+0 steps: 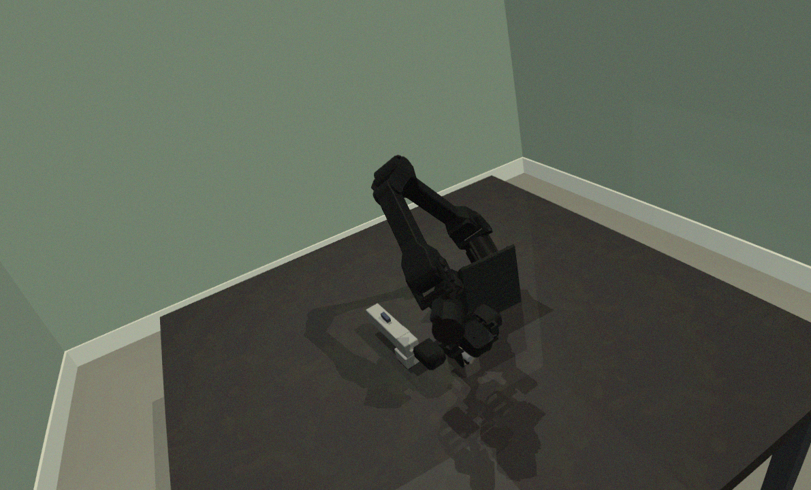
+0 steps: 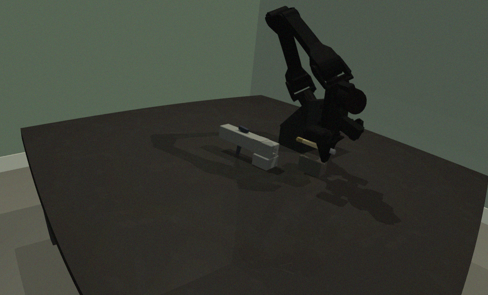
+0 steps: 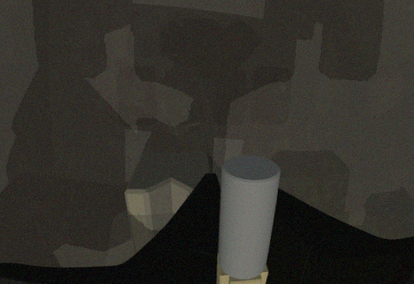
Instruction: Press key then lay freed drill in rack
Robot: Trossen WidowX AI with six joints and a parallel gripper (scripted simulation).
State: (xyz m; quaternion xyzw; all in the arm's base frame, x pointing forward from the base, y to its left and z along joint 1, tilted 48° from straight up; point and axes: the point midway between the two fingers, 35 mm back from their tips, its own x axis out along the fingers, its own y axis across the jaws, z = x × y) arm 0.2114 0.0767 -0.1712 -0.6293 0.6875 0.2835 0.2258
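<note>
The rack block is 40 mm to the right of my gripper tip, 30 mm below it and 20 mm behind it. From my gripper tip the other things lie so: dark blue t-shaped peg: 230 mm to the right, 60 mm ahead; then pale housing: 210 mm to the right, 60 mm ahead, 10 mm below.
</note>
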